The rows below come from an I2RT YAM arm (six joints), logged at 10 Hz.
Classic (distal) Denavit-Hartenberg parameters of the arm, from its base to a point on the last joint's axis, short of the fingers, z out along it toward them. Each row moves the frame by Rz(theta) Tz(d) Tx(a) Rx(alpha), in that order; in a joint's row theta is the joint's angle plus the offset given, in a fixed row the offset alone. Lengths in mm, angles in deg.
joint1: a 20  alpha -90  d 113.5  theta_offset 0
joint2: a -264  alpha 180  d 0  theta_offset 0
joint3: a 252.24  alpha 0  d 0  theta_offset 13.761
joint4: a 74  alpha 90  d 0  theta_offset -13.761
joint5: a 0  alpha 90  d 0  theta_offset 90
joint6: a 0  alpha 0  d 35.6  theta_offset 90
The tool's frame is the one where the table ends.
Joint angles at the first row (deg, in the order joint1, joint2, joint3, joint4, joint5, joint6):
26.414, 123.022, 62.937, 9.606, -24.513, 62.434
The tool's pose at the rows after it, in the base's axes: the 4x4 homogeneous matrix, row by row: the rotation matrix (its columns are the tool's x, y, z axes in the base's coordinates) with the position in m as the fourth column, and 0 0 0 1 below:
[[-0.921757 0.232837 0.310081 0.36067], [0.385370 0.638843 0.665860 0.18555], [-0.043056 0.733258 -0.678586 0.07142], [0 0 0 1]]
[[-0.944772 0.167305 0.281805 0.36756], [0.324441 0.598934 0.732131 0.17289], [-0.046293 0.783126 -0.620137 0.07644], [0 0 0 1]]
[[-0.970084 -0.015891 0.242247 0.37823], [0.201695 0.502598 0.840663 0.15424], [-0.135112 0.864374 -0.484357 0.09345], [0 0 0 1]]
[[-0.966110 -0.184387 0.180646 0.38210], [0.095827 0.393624 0.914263 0.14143], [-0.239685 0.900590 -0.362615 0.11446], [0 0 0 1]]
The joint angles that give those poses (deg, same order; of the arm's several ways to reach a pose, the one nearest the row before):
24.840, 123.000, 62.959, 9.628, -28.294, 56.816
22.327, 122.693, 62.980, 10.699, -34.764, 53.342
18.590, 121.273, 63.001, 14.045, -46.019, 46.108
16.163, 118.934, 63.001, 15.662, -55.877, 40.053

